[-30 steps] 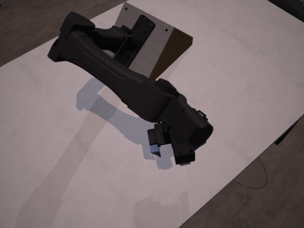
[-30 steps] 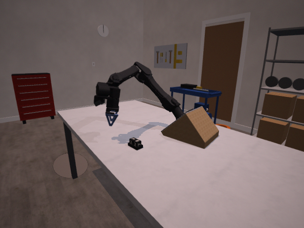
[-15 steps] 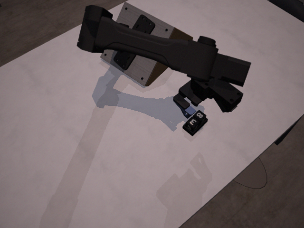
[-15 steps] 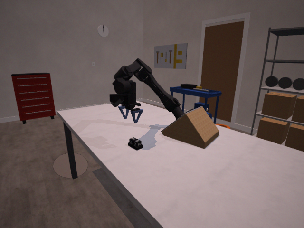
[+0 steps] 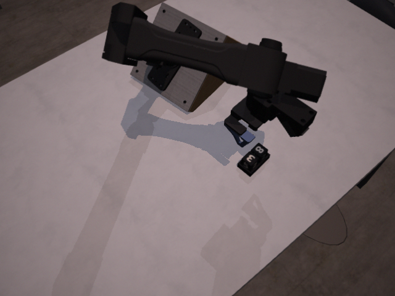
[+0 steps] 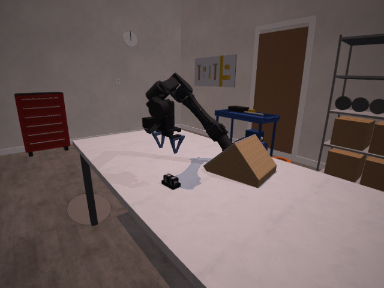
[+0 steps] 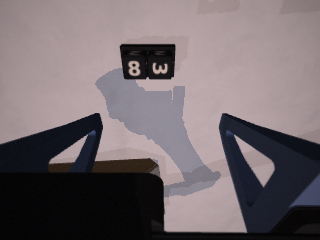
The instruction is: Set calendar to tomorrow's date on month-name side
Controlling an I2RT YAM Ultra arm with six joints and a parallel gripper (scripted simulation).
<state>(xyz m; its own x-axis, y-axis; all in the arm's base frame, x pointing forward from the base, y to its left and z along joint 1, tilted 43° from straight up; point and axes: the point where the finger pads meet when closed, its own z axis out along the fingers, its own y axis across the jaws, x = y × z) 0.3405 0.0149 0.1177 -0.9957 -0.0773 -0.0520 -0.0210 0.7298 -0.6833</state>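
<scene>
Now: the black cube 14 cm below my hand. Round my hand: black tray 15 cm below, 2 cm to the left.
</scene>
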